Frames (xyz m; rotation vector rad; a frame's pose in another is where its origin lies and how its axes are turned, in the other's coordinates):
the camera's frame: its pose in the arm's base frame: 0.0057 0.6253 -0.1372 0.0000 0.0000 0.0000
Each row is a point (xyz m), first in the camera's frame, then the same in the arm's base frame.
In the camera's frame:
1: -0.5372 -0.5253 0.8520
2: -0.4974 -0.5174 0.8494
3: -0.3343 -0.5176 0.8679
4: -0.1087 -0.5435 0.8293
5: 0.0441 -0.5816 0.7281
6: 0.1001 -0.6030 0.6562
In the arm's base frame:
1: -0.5315 0.1000 0.7148
2: -0.4917 0.1079 0.7122
3: -0.3286 0.1077 0.7307
4: -0.1030 0.0818 0.6921
5: 0.0498 0.0437 0.5909
6: 0.1058 0.0223 0.5190

